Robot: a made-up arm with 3 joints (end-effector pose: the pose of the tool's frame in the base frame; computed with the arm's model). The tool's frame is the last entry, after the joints.
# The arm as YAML. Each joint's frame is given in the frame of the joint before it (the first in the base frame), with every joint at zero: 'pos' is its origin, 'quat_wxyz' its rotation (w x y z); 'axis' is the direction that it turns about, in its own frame. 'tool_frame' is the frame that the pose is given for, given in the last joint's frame.
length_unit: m
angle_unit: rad
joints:
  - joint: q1
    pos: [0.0, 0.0, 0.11]
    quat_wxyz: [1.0, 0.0, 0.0, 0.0]
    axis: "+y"
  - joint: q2
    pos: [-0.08, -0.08, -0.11]
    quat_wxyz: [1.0, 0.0, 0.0, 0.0]
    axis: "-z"
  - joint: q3
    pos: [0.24, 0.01, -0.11]
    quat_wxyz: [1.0, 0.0, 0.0, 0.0]
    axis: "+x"
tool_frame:
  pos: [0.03, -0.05, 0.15]
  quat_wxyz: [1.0, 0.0, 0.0, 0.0]
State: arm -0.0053 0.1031 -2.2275
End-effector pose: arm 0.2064 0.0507 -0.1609 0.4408 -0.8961 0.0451 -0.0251
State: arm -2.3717 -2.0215 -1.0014
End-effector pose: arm 0.2801 0.1154 -0.0264 0.2019 0.7846 0.5846 -0.0427
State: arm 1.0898 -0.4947 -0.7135
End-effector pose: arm -0.0080 0.1101 -0.0343 0.8213 -0.1706 0.3978 0.3717
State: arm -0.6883 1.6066 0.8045
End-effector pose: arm -0.0752 -0.3451 -0.1486 0.5064 0.4793 -0.4808 -0.5317
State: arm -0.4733 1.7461 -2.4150
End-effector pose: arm 0.1520 -0.3715 -0.1480 0.3899 -0.5200 0.6428 -0.4055
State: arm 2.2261 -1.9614 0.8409
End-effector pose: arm -0.0894 0.2211 0.2517 0.0797 -0.7808 -0.6056 -0.1315
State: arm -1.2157 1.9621 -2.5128
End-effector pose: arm 0.2734 -0.3825 -0.0498 0.5925 -0.2874 0.5506 -0.5130
